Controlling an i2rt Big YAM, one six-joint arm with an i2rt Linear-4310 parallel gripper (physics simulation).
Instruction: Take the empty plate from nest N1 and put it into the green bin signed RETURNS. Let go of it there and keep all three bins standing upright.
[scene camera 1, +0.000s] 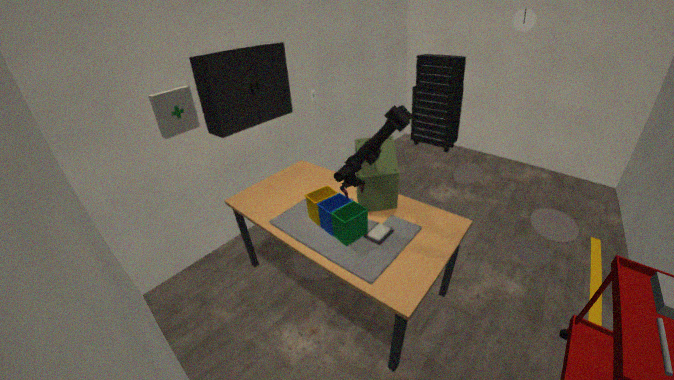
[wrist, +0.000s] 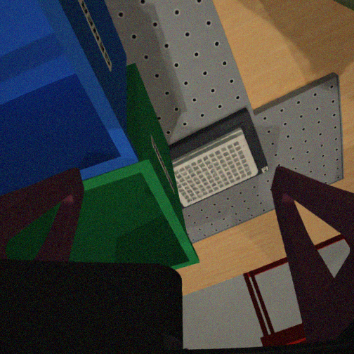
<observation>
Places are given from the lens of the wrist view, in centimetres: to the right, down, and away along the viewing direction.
gripper (wrist: 177, 177): 0, 0, 13
pale plate (wrist: 226, 160): 7, -2, 37
green bin (wrist: 132, 214): -5, 4, 29
The marked spots on the pale plate and the green bin are 15 cm apart.
</observation>
